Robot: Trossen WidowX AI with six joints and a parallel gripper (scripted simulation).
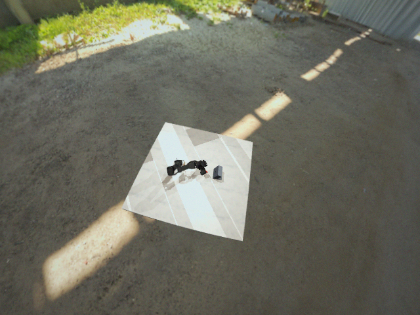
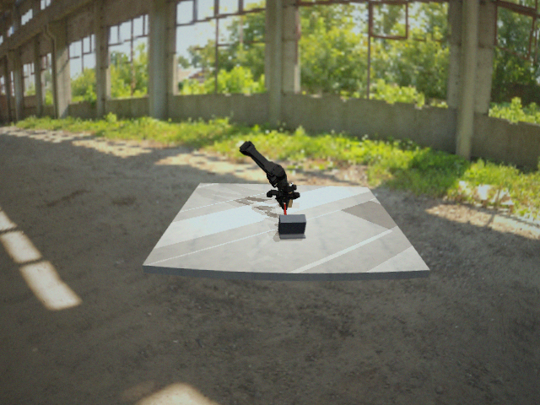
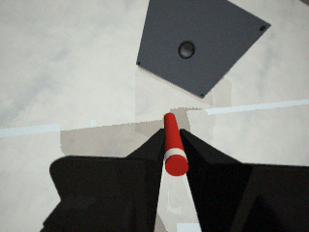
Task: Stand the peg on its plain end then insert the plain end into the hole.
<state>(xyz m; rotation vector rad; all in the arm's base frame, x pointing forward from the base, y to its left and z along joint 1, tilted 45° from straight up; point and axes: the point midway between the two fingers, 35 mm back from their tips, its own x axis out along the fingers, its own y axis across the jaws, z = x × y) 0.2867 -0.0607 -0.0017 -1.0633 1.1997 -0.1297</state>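
The sloped panel is 140 mm ahead of my gripper tip, 30 mm below it and 20 mm to the left of it. Also, from my gripper tip: red peg (10 mm behind, 10 mm above).
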